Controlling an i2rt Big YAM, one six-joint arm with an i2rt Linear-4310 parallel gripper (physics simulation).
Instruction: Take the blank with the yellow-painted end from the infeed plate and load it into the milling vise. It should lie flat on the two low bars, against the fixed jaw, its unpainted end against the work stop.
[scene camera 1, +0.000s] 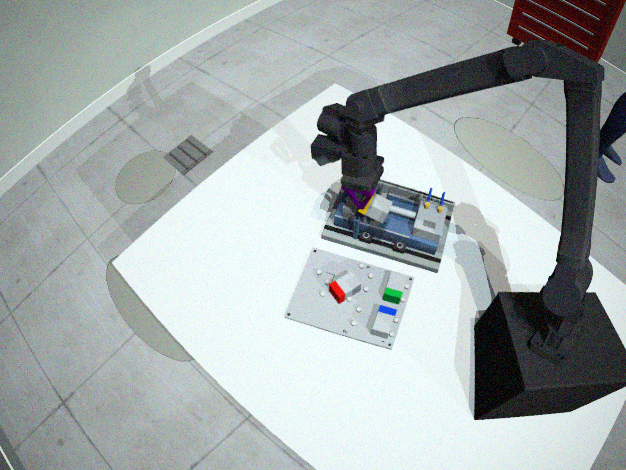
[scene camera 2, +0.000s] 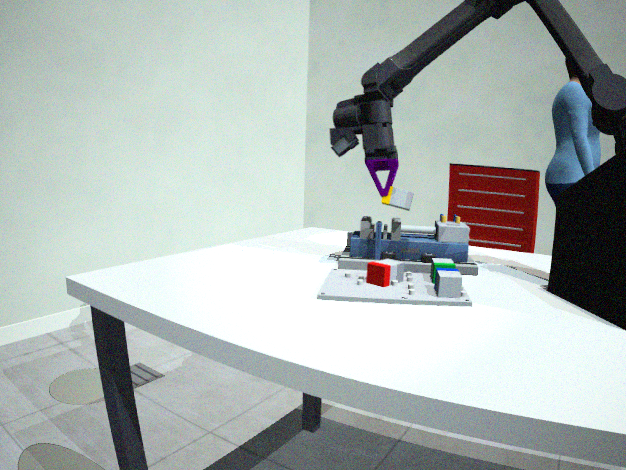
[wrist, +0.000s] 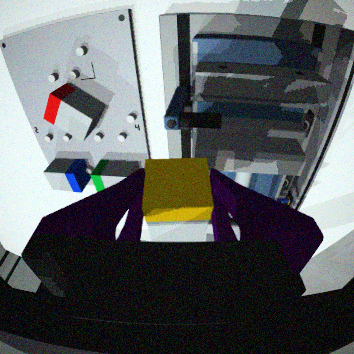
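Note:
My gripper (scene camera 1: 362, 206) (scene camera 2: 385, 195) (wrist: 177, 176) is shut on the yellow-ended blank (scene camera 1: 378, 208) (scene camera 2: 400, 198) (wrist: 177, 185), gripping it by the painted end. In the scene camera 2 view the blank hangs above the vise (scene camera 1: 420, 245) (scene camera 2: 409, 250) (wrist: 240, 50), apart from it and tilted, its unpainted end pointing right and slightly down. The fixed jaw (scene camera 2: 365, 227) stands left of the moving jaw (scene camera 2: 395, 229), with a gap between them. The blue work stop post (scene camera 2: 378, 240) (wrist: 172, 121) stands at the vise's near side. The low bars are hard to make out.
The infeed plate (scene camera 1: 303, 303) (scene camera 2: 338, 291) (wrist: 35, 57) lies beside the vise, with pegs and the red-ended (scene camera 1: 337, 291) (scene camera 2: 378, 273) (wrist: 52, 108), green-ended (scene camera 1: 392, 295) and blue-ended (scene camera 1: 387, 310) blanks. Blue studs stand on the vise's right block (scene camera 1: 428, 225). A person (scene camera 2: 571, 136) stands behind.

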